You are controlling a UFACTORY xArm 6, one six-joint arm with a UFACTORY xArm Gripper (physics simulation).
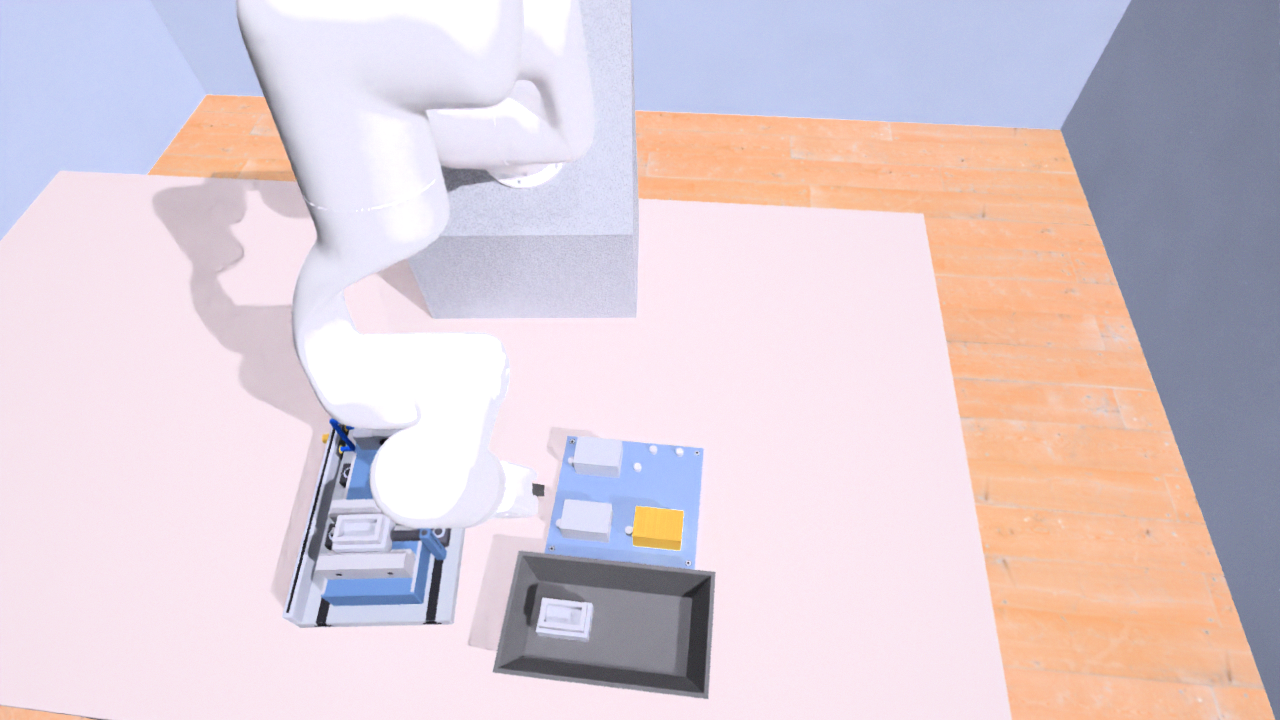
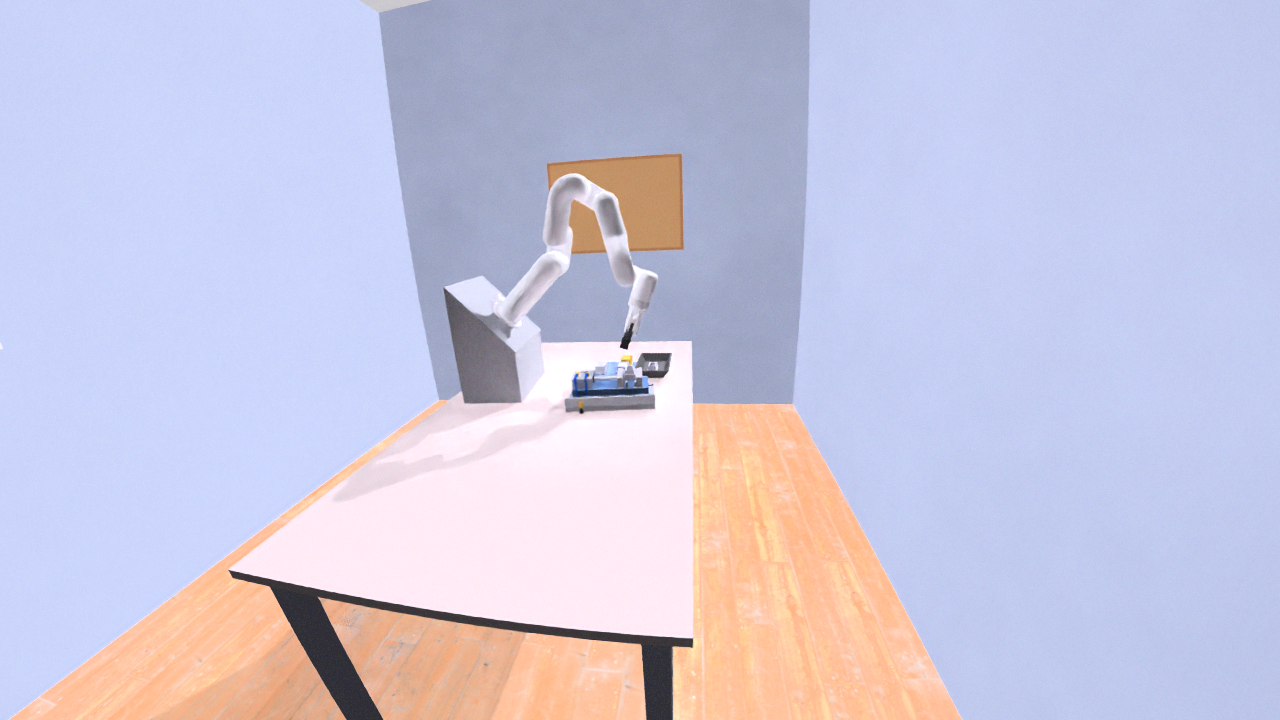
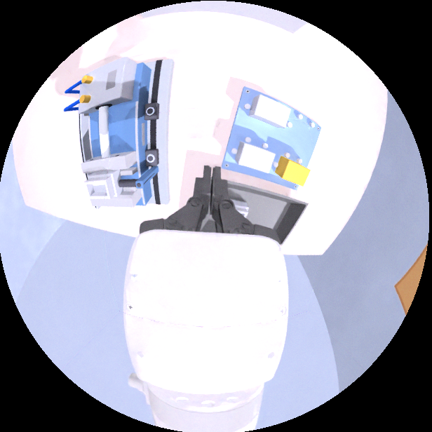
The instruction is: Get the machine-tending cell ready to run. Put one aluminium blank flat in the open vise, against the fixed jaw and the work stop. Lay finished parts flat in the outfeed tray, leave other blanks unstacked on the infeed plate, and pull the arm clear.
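Note:
My gripper is shut and empty, raised above the gap between vise and infeed plate. The blue-and-grey vise has a pale part between its jaws, pocket facing up, beside the blue-armed work stop. Whether the jaws grip it is unclear. Another pocketed part lies flat in the dark outfeed tray. Two plain grey blanks lie apart on the blue infeed plate.
A yellow block sits on the infeed plate beside one blank. Small white pins stand on the plate. The tray adjoins the plate's front edge. Blue hoses with yellow fittings stick out of the vise's rear. The grey pedestal carries the arm.

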